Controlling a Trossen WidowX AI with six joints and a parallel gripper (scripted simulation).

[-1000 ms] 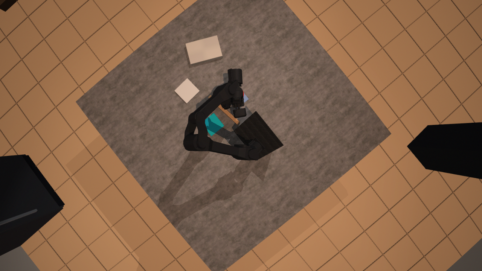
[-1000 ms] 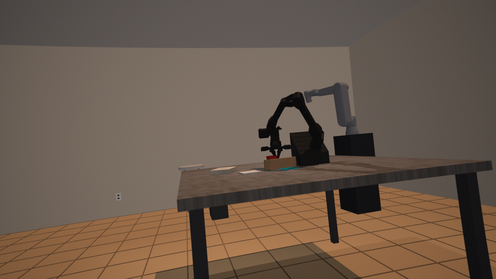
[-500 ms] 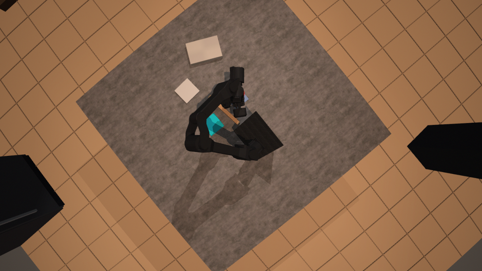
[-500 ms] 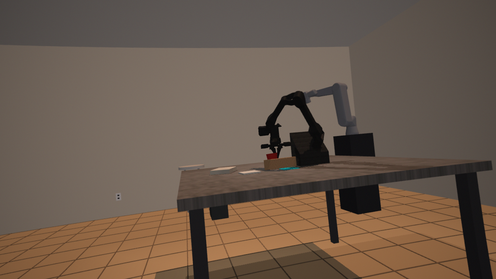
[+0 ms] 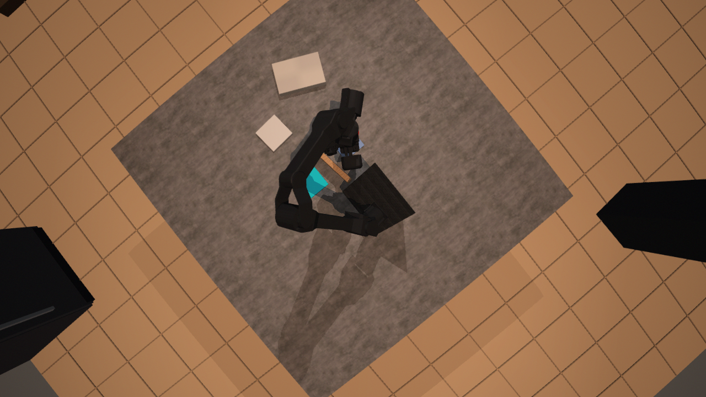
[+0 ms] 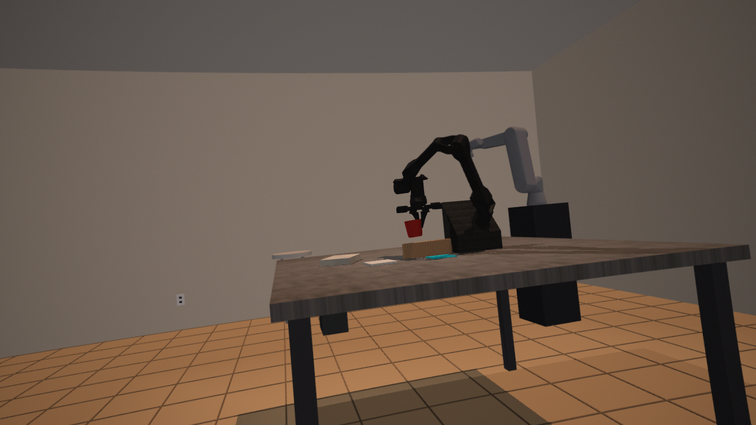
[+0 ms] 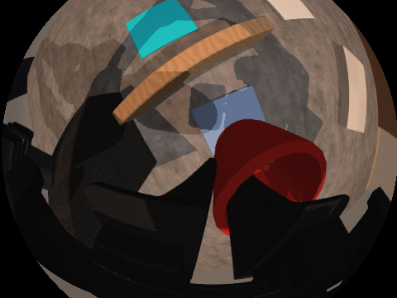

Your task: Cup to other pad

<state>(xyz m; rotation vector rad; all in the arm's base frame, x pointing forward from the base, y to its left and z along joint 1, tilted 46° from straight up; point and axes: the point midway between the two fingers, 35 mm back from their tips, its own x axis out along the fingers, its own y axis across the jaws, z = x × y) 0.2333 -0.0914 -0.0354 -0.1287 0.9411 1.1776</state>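
The cyan pad lies 1 cm ahead of my gripper tip, 19 cm to the left of it and 12 cm below it. The rest, counted from my gripper tip: grey-blue pad 2 cm ahead, 1 cm to the right, 12 cm below; then red cup 2 cm ahead, 2 cm to the right; then wooden bar 2 cm ahead, 9 cm to the left, 9 cm below.
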